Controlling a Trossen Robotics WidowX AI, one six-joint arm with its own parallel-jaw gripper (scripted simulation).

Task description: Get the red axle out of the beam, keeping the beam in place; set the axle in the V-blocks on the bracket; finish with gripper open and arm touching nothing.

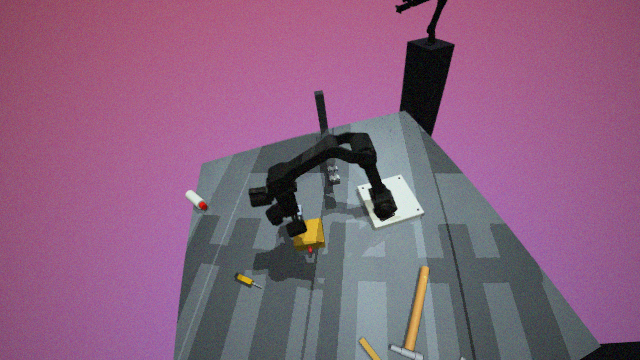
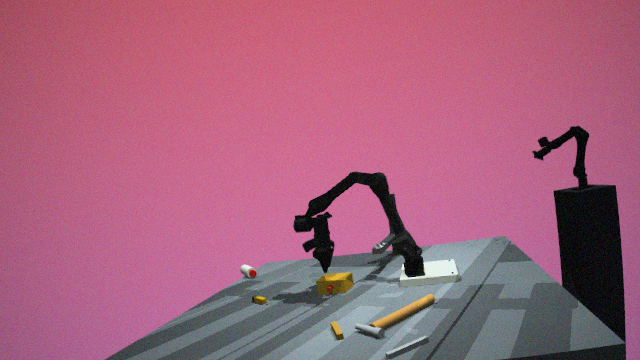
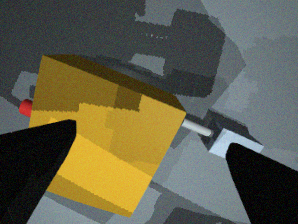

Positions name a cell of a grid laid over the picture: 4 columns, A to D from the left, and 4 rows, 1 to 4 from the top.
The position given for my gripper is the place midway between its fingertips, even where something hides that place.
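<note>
My gripper (image 1: B3) is open and holds nothing; I can see the gripper in image 2 (image 2: C3) and again in image 3 (image 3: C3). There is a yellow beam (image 1: B3) here too, and image 3 gives me another look at the beam (image 3: B3). Then there is a small pale block (image 3: C3). Image 2 does not show the small pale block, which is hidden by the yellow beam.
</note>
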